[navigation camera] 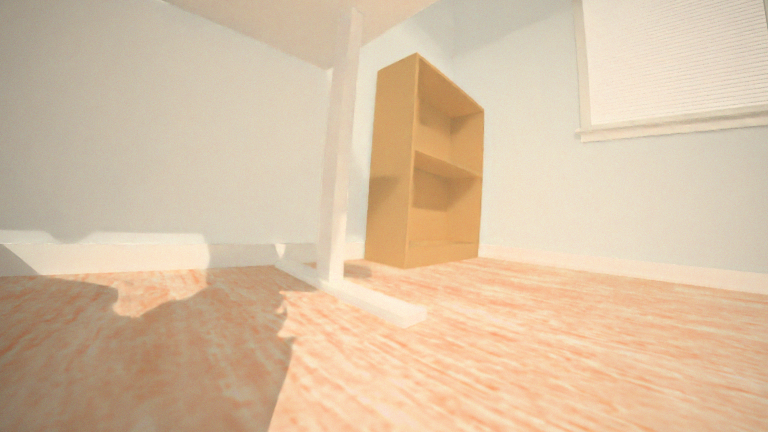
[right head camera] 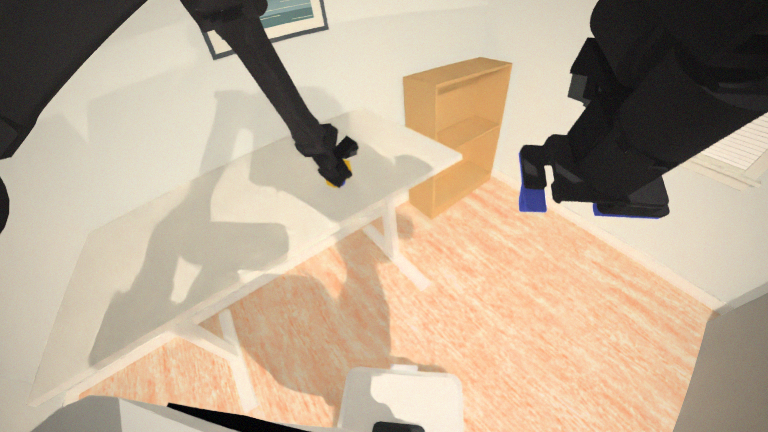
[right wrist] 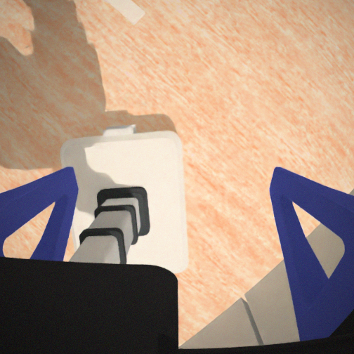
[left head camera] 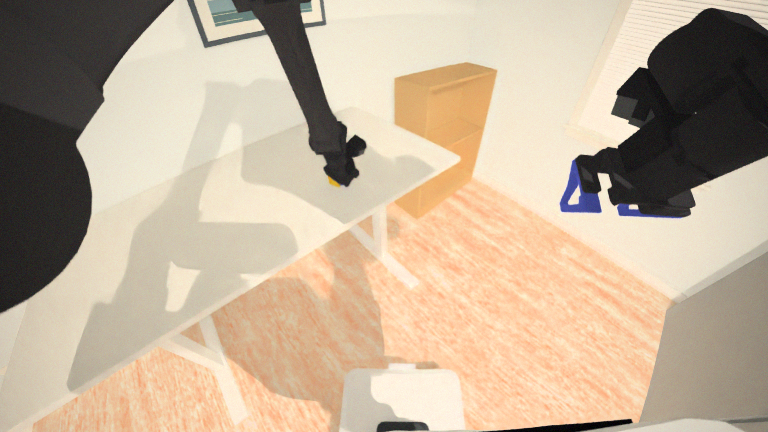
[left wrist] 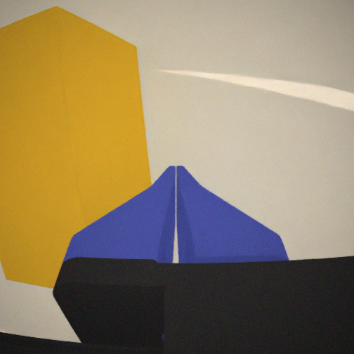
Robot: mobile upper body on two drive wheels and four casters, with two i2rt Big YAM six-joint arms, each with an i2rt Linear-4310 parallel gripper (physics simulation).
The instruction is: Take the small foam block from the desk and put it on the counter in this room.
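Frame: origin at the left arm's base, x left, y back, z up, level; metres.
Seen in the pictures: left gripper, between the fingertips: (right head camera: 343,184) (left head camera: 347,183); right gripper, between the fingertips: (right head camera: 557,208) (left head camera: 590,209).
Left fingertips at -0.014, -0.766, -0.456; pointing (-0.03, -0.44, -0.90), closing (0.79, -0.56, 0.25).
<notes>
Pixels of each thing's top centre, then the offset from my left fingertips to it, as dx, dy, dz. "spot": a spot on its surface instead. Level surfaces: height alone.
- yellow foam block, centre of its top: (left head camera: 339,164) (right head camera: 336,165) +0.023, -0.034, +0.056
- white desk, height of its surface: dz -0.004
- desk leg, a spot on its surface: (navigation camera: 335,161) spot: -0.079, -0.336, -0.566
The yellow foam block (left head camera: 334,182) (right head camera: 347,166) (left wrist: 70,140) is on the white desk (left head camera: 257,225) (right head camera: 236,231), near its far right part. My left gripper (left wrist: 175,177) is shut with its blue fingertips together and nothing between them. The block stands beside the fingers, at the left in the left wrist view, partly behind the left finger. In the head views the left gripper hides much of the block. My right gripper (left head camera: 609,210) (right head camera: 569,209) (right wrist: 173,177) is open and empty, raised away from the desk at the right. I cannot make out the counter for certain.
A wooden bookshelf (left head camera: 410,102) (right head camera: 418,107) (navigation camera: 392,161) stands past the desk's right end. A desk leg (navigation camera: 335,161) stands on the floor near it. A grey-beige surface (left head camera: 714,343) (right head camera: 735,365) is at the lower right. The robot's white base (right wrist: 160,165) is below.
</notes>
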